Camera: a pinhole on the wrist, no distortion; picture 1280 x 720 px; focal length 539.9 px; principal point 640.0 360.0 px. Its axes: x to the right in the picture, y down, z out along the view. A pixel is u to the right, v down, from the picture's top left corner.
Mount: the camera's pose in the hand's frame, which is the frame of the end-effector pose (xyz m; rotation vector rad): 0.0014 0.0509 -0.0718 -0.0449 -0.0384 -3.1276
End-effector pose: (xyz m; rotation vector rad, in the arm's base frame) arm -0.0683 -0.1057 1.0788 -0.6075 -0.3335 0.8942
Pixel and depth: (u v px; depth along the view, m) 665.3 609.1 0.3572
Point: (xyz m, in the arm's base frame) -0.1522 -0.0561 1.3712
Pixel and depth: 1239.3 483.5 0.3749
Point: -0.4488 -0.3335 1.3374
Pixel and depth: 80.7 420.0 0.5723
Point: 0.0398 0.5620 1.4672
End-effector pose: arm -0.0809 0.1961 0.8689 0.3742 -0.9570 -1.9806
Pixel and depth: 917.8 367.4 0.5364
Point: -0.1760 0.6185 1.1938
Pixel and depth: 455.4 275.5 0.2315
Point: -0.1657 0.1709 1.0504
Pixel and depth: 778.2 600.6 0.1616
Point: -0.1253 0.2744 0.9133
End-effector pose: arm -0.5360 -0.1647 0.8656 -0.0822 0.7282 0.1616
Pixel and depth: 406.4 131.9 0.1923
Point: -0.4189 -0.0032 0.8899
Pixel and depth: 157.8 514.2 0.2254
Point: -0.2831 -0.1255 0.8364
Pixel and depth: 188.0 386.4 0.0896
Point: -0.4764 -0.1044 0.8236
